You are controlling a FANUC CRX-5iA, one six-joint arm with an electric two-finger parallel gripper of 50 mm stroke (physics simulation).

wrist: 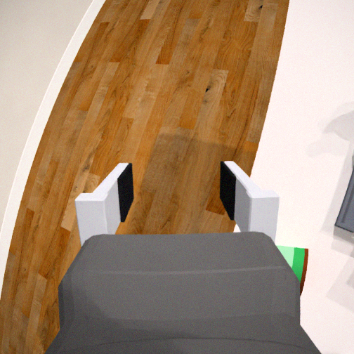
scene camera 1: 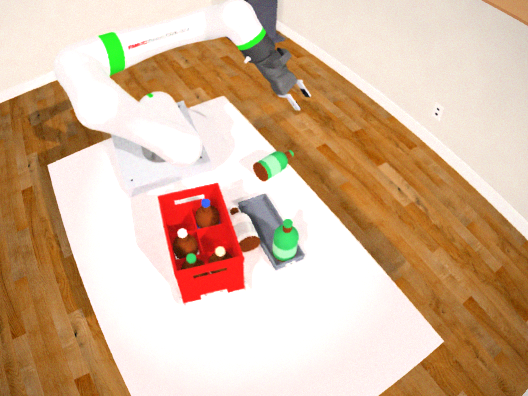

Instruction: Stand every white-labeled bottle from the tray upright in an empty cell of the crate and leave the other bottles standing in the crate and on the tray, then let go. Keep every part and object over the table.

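Places are measured from the arm's base along level axes (x ahead, y left, z up), in metres.
Pixels of known places: gripper, fingertip midpoint: (scene camera 1: pixel 303 102).
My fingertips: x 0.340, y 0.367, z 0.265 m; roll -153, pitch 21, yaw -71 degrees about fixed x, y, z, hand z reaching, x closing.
Behind a point stands the place of what it marks.
The white-labeled bottle (scene camera 1: pixel 243 226) @(x 0.473, y 0.068, z -0.001 m) lies on its side between the crate (scene camera 1: pixel 235 278) @(x 0.615, y -0.048, z -0.001 m) and the grey tray (scene camera 1: pixel 264 212) @(x 0.419, y 0.185, z -0.069 m) (wrist: pixel 345 216). The back left and middle right cells of the crate look empty. A green bottle (scene camera 1: pixel 285 242) @(x 0.607, y 0.127, z 0.033 m) stands upright on the front of the tray. Another green bottle (scene camera 1: pixel 271 164) @(x 0.295, y 0.294, z -0.006 m) (wrist: pixel 299 257) is tipped onto its side behind the tray, off it, its capped end crossing the line of the table's right edge. My gripper (scene camera 1: pixel 303 101) @(x 0.340, y 0.367, z 0.265 m) (wrist: pixel 176 180) is open and empty, high up and away from the bottles, with floor beneath it in the wrist view.
In the crate stand brown bottles with a blue cap (scene camera 1: pixel 205 203) @(x 0.399, y -0.016, z 0.087 m), a white cap (scene camera 1: pixel 182 233) @(x 0.460, y -0.123, z 0.088 m) and a cream cap (scene camera 1: pixel 220 251) @(x 0.566, y -0.062, z 0.088 m), and a green-capped bottle (scene camera 1: pixel 191 258) @(x 0.545, y -0.139, z 0.088 m). The white table's (scene camera 1: pixel 320 310) @(x 0.807, y 0.121, z -0.075 m) right edge runs past the tipped bottle. Wooden floor (scene camera 1: pixel 390 185) (wrist: pixel 185 100) lies beyond it.
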